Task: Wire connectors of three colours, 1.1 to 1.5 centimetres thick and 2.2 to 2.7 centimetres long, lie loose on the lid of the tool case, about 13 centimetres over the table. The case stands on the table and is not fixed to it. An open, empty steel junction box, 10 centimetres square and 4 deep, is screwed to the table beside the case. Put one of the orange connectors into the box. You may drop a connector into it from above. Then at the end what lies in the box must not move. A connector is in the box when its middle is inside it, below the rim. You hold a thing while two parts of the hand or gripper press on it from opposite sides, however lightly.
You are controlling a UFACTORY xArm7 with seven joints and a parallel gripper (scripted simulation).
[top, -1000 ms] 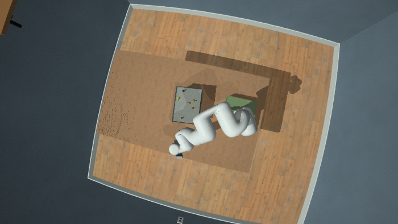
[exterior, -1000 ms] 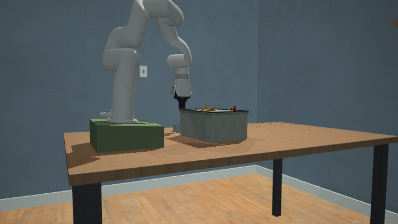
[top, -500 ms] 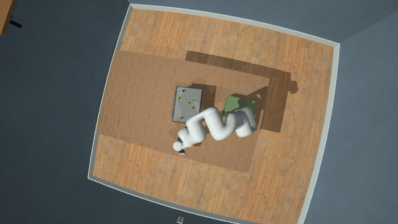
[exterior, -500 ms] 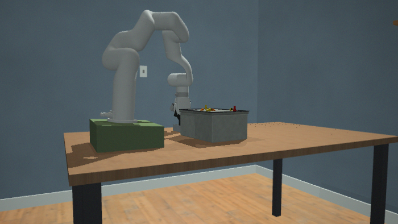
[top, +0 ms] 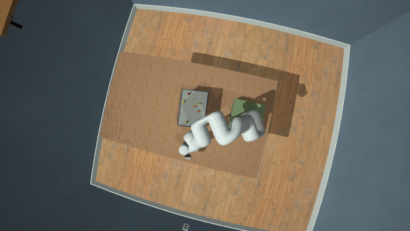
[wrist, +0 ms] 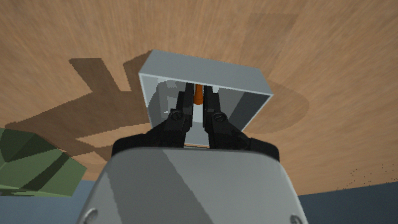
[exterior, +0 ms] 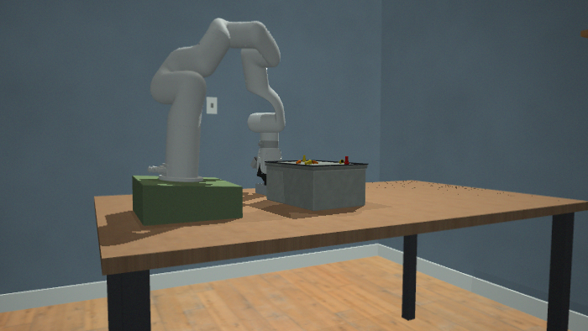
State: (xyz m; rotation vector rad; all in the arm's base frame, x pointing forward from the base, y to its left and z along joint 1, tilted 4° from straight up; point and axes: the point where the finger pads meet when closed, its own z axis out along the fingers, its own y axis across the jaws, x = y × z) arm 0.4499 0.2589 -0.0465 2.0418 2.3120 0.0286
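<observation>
My gripper is now 3 cm above the steel junction box and 2 cm to the left of it. Round my hand: yellow connector: 19 cm to the right, 12 cm above, 4 cm ahead; then grey tool case: 30 cm to the right, 7 cm above.
</observation>
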